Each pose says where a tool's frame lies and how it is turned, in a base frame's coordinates. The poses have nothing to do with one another.
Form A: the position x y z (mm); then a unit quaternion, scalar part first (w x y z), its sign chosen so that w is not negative.
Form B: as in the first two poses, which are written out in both.
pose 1, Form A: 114.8 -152.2 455.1 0.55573 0.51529 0.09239 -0.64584
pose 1, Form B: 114.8 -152.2 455.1 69.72 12.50 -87.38
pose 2, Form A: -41.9 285.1 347.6 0.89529 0.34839 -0.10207 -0.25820
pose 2, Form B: -41.9 285.1 347.6 41.38 -12.12 -30.67
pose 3, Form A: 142.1 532.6 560.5 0.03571 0.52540 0.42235 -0.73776
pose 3, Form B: 142.1 532.6 560.5 92.48 74.34 -129.86
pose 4, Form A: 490.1 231.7 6.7 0.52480 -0.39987 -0.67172 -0.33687
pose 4, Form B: 490.1 231.7 6.7 -54.82 -92.08 -46.18
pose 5, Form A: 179.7 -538.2 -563.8 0.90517 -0.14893 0.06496 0.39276
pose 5, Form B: 179.7 -538.2 -563.8 -17.63 7.69 46.49
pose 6, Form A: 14.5 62.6 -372.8 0.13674 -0.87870 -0.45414 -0.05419
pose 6, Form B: 14.5 62.6 -372.8 -145.72 -75.31 -8.99
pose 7, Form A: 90.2 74.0 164.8 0.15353 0.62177 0.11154 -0.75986
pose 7, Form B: 90.2 74.0 164.8 102.15 18.32 -124.83
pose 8, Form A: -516.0 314.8 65.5 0.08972 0.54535 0.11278 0.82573
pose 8, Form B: -516.0 314.8 65.5 92.92 19.22 140.70
